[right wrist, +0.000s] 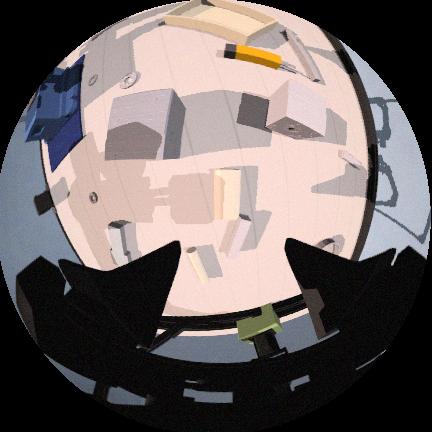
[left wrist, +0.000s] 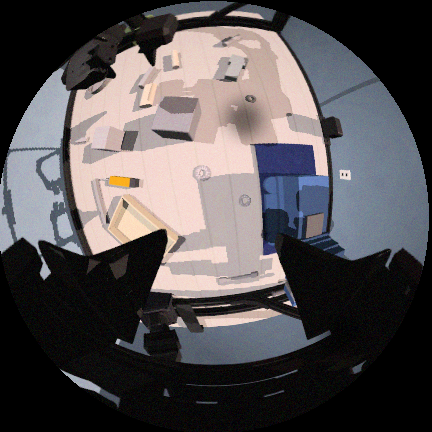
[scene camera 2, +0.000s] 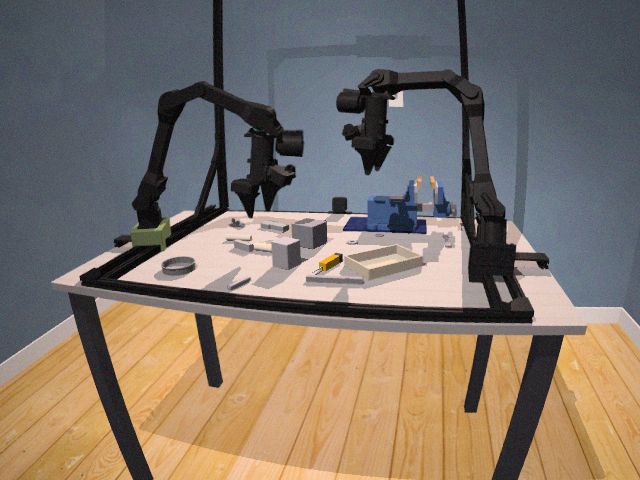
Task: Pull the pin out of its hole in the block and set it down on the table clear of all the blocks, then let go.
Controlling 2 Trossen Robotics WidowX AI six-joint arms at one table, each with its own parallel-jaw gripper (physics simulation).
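Places are measured from the left arm's base along level axes (x ahead, y right, z down), in centimetres.
Pixels of known places: left gripper, fingertip midpoint: (left wrist: 222,237) (scene camera 2: 372,173); right gripper, fingertip midpoint: (right wrist: 234,245) (left wrist: 132,69) (scene camera 2: 259,214); left arm's base at its link origin: (left wrist: 156,318) (scene camera 2: 492,246); right arm's base at its link origin: (right wrist: 262,335) (scene camera 2: 150,224).
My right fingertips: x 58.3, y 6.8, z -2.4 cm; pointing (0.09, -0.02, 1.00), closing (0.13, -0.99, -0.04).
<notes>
Ahead of a thing's pixels: the offset from my right fingertips to its top centre.
A cream cylindrical pin {dx -1.5, dy -0.4, dz +7.8 cm} (scene camera 2: 262,247) (left wrist: 148,95) (right wrist: 228,194) lies on the table, apart from the large grey block {dx -11.1, dy +6.9, dz +3.4 cm} (scene camera 2: 309,234) (left wrist: 175,120) (right wrist: 140,112) and the smaller grey block {dx -10.8, dy -9.5, dz +3.4 cm} (scene camera 2: 285,253) (left wrist: 106,138) (right wrist: 296,111). A hole shows in the smaller block's side in the right wrist view. A small grey bar {dx +4.9, dy -1.0, dz +7.5 cm} (scene camera 2: 243,245) (right wrist: 236,236) lies close to the pin's end; whether they touch is unclear. My right gripper (scene camera 2: 259,212) (right wrist: 234,245) is open and empty above the table. My left gripper (scene camera 2: 373,171) (left wrist: 222,237) is open and empty, high up.
Another cream cylinder {dx +9.8, dy +5.7, dz +7.8 cm} (scene camera 2: 238,237) (left wrist: 175,59) (right wrist: 198,265) lies beyond the grey bar. A blue vise (scene camera 2: 379,214) stands at the back right. A yellow-handled tool {dx -20.4, dy -9.2, dz +7.6 cm} (scene camera 2: 329,262) lies by a cream tray {dx -33.1, dy -5.3, dz +6.8 cm} (scene camera 2: 367,269). A grey ring {dx +14.2, dy -19.1, dz +7.6 cm} (scene camera 2: 178,270) lies at the picture's left.
</notes>
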